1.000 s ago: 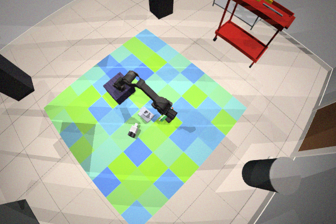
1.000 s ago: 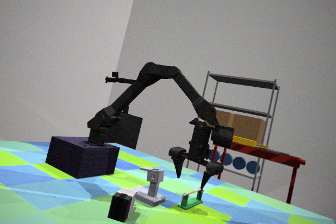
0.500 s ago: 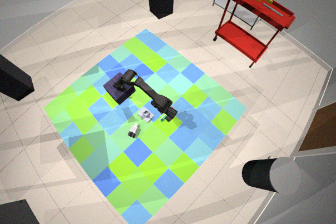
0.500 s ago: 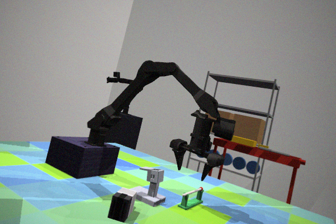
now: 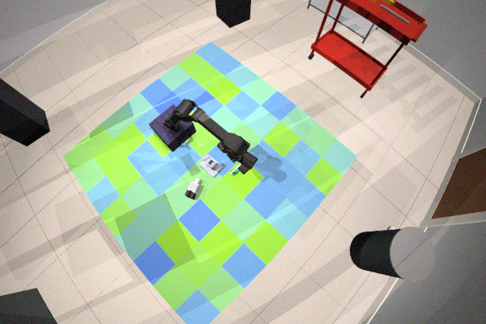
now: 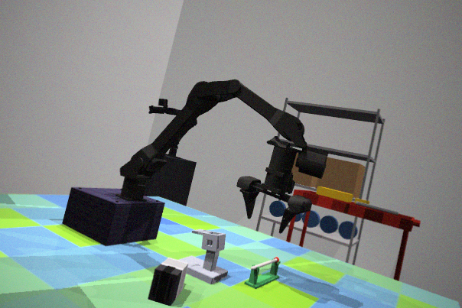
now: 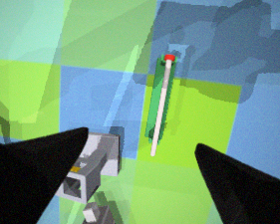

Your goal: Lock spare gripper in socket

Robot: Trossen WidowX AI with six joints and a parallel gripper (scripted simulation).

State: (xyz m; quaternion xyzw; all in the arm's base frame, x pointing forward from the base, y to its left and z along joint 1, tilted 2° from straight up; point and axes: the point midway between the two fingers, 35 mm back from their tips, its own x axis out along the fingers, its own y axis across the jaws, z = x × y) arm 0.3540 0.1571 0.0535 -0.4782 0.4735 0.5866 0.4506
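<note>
Right now my gripper tip is 2 cm past the spare gripper, 25 cm to the left of it and 11 cm above it. From my gripper tip the other things lie so: grey mount: 7 cm behind, 10 cm to the right, 9 cm below; green cradle: 1 cm ahead, 3 cm to the left, 11 cm below.
</note>
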